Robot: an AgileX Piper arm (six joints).
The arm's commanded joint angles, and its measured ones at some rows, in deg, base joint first. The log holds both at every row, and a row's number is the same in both.
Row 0, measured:
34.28 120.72 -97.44 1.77 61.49 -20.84
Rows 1 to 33, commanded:
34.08 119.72 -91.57 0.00 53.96 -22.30
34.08 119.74 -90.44 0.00 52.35 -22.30
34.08 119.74 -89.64 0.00 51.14 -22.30
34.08 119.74 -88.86 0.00 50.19 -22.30
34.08 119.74 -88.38 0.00 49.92 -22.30
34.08 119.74 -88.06 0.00 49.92 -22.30
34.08 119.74 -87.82 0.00 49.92 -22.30
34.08 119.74 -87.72 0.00 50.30 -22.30
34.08 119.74 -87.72 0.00 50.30 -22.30
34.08 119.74 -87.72 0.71 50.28 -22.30
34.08 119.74 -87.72 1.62 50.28 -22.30
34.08 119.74 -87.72 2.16 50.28 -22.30
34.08 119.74 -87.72 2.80 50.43 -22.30
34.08 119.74 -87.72 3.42 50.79 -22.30
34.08 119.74 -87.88 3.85 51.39 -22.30
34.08 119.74 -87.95 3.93 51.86 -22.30
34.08 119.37 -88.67 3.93 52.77 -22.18
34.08 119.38 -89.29 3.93 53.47 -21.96
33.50 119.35 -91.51 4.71 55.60 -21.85
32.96 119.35 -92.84 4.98 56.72 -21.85
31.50 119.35 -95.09 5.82 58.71 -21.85
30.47 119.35 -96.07 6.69 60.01 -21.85
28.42 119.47 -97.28 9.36 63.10 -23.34
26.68 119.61 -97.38 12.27 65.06 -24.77
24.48 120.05 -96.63 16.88 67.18 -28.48
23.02 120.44 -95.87 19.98 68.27 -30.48
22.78 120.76 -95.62 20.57 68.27 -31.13
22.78 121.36 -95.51 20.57 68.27 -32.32
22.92 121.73 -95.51 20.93 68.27 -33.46
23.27 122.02 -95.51 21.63 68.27 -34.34
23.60 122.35 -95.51 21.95 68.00 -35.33
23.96 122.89 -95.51 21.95 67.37 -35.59
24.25 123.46 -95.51 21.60 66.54 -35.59
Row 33, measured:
23.31 122.15 -95.79 20.71 67.69 -33.09
